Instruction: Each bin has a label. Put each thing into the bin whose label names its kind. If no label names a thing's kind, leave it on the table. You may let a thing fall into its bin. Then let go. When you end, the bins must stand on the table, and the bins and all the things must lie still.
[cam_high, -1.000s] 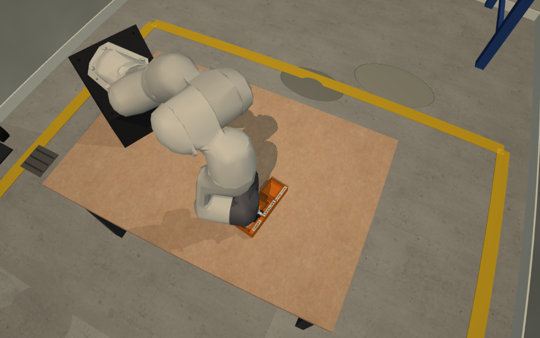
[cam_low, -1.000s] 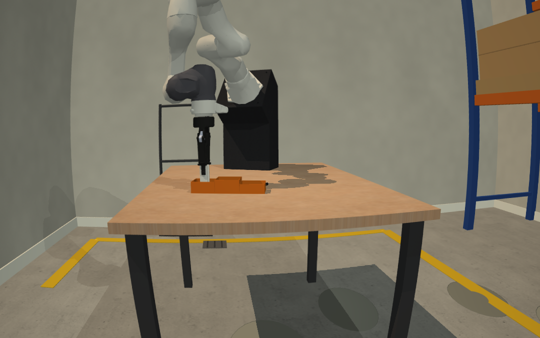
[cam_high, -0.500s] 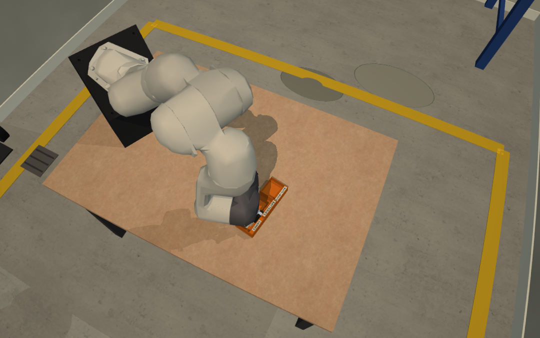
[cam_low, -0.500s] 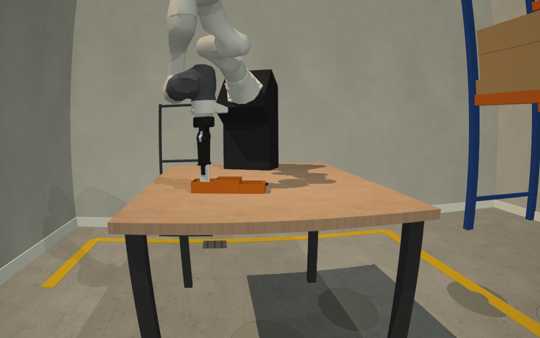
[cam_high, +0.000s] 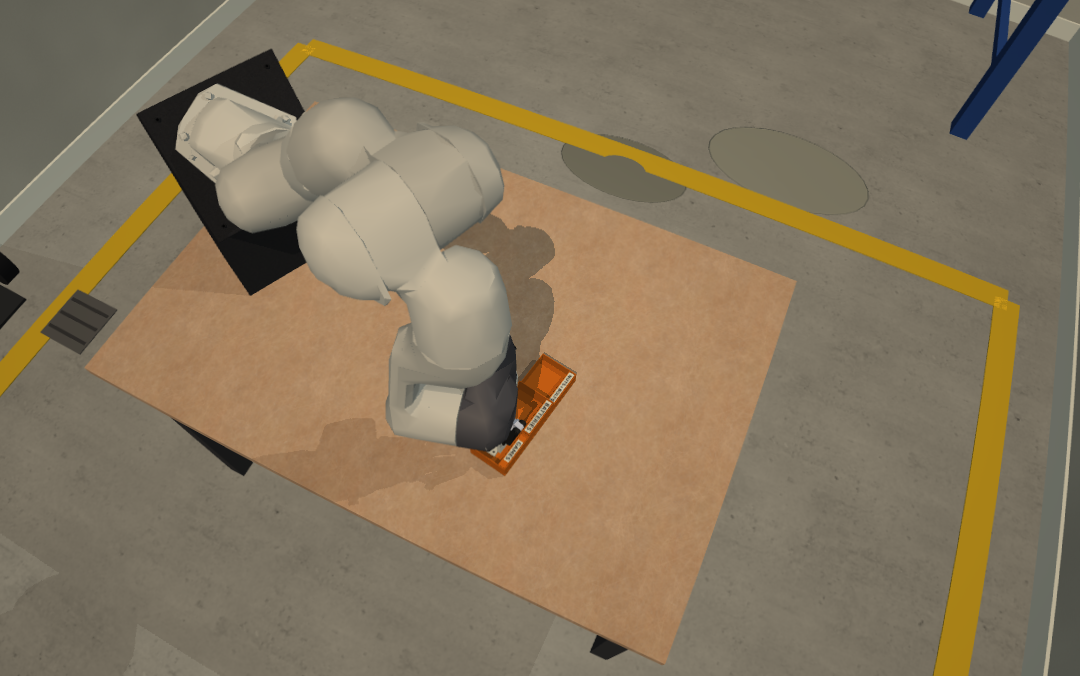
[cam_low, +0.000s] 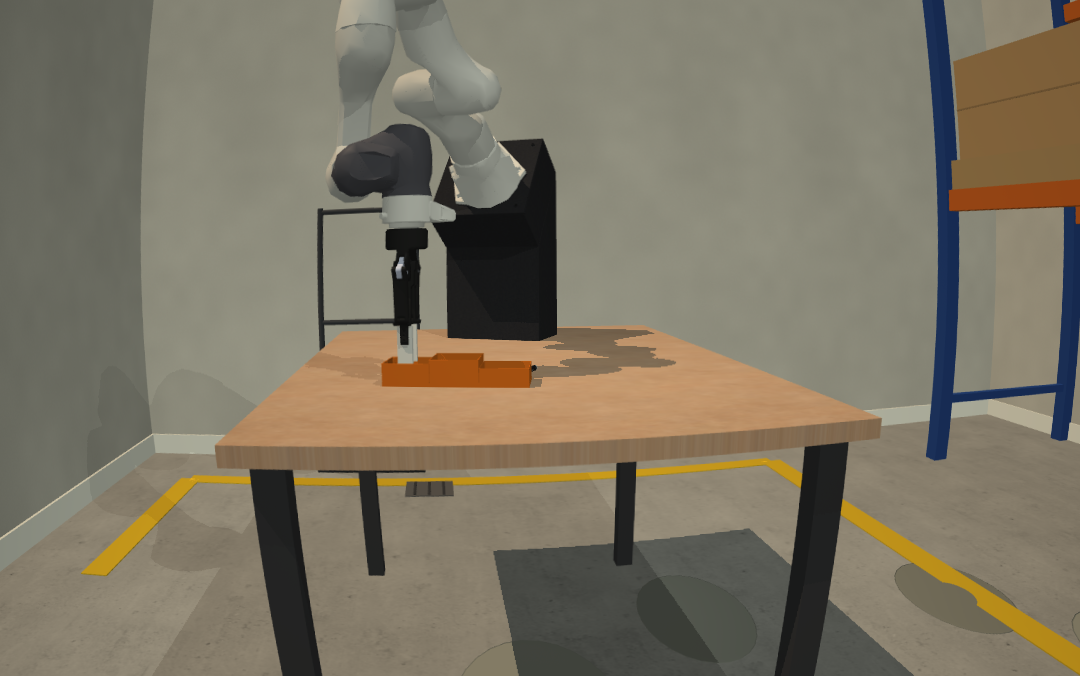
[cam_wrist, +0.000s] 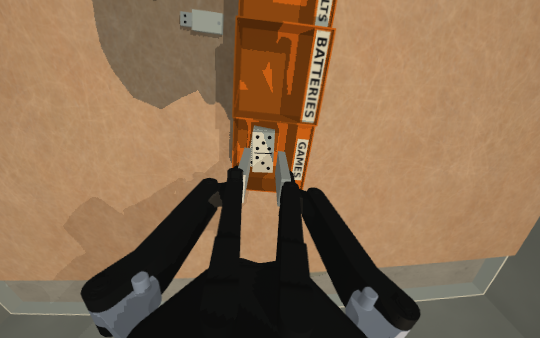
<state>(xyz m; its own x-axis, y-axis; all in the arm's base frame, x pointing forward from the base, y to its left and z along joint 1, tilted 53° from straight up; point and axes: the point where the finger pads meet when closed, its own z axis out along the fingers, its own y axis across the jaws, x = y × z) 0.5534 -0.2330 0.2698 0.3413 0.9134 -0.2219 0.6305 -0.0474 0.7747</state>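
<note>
My gripper is now 10 mm past the black battery, 240 mm to the right of it and 60 mm above it. Also, from my hand: white USB stick 10 mm behind, 150 mm to the left, 60 mm below; brass nut 30 mm behind, 190 mm to the left, 60 mm below.
</note>
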